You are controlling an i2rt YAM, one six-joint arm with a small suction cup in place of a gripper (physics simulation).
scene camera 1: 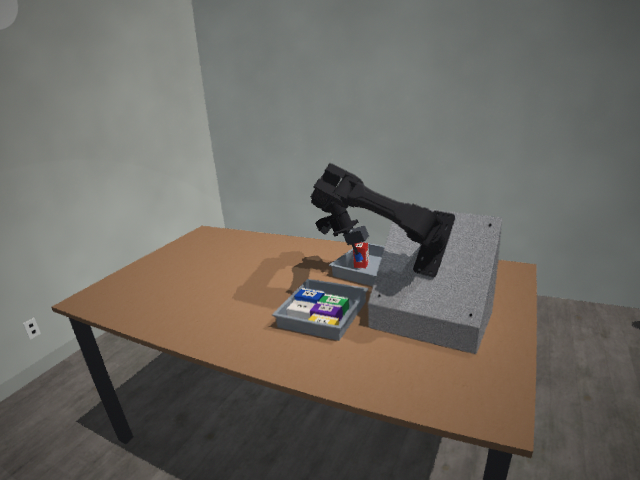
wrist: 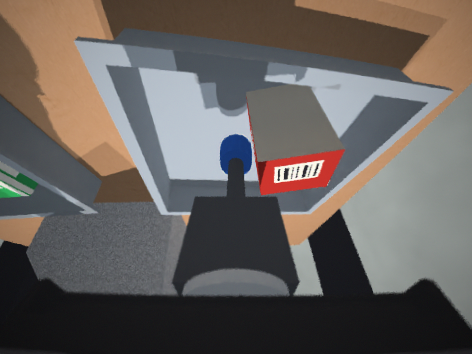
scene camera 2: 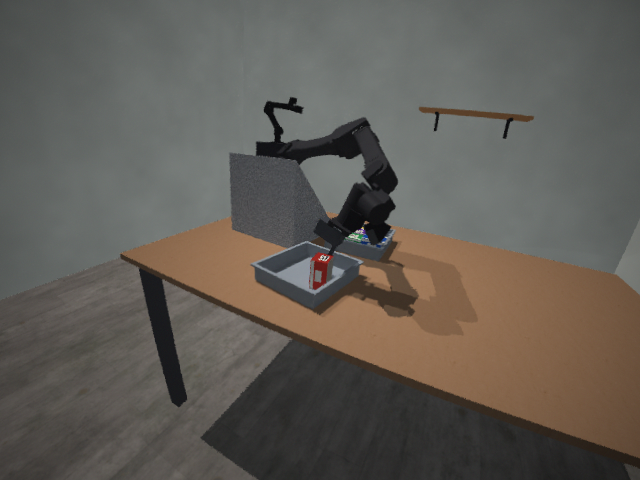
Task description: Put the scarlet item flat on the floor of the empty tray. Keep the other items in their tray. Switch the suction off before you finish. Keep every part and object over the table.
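Places are measured from the arm's base along level axes (x ahead, y left, z up), in centimetres.
Pixels of known places: hand at its tool point: (scene camera 1: 359, 260) (wrist: 235, 149); arm's base at its link origin: (scene camera 1: 434, 243) (scene camera 2: 276, 176).
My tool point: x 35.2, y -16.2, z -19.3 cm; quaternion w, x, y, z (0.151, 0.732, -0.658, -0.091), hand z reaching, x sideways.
Note:
For each thing: its top centre in the pictures, then the offset to it from my tool point. Level surfaces: height alone.
- scarlet box at its top centre: (wrist: 296, 176) (scene camera 2: 322, 257) (scene camera 1: 360, 245) dx +1.7, dy -4.2, dz +4.2 cm
- otherwise empty grey tray at its top centre: (wrist: 257, 174) (scene camera 2: 309, 262) (scene camera 1: 371, 257) dx -3.5, dy -2.7, dz +0.4 cm
- wooden table at its surface level: dz -4.6 cm
The scarlet box (scene camera 1: 364, 262) (scene camera 2: 323, 266) (wrist: 295, 125) stands on end in the otherwise empty grey tray (scene camera 1: 347, 273) (scene camera 2: 284, 289) (wrist: 180, 130), its barcode end up. My suction cup (scene camera 1: 359, 257) (wrist: 235, 154) is low beside one long side of the box and holds nothing; whether it touches the box I cannot tell. In the scene camera 2 view the box hides the cup. The other tray (scene camera 1: 305, 327) (scene camera 2: 361, 251) (wrist: 60, 165) holds blue (scene camera 1: 309, 296), green (scene camera 1: 338, 302), white (scene camera 1: 299, 310), purple (scene camera 1: 330, 312) and yellow (scene camera 1: 324, 322) items.
The grey speckled pedestal (scene camera 1: 434, 310) (scene camera 2: 263, 201) (wrist: 110, 250) under the arm's base stands close to both trays. The trays are side by side with a narrow gap. The tray with the scarlet box lies near an edge of the wooden table (scene camera 1: 206, 320) (scene camera 2: 196, 258).

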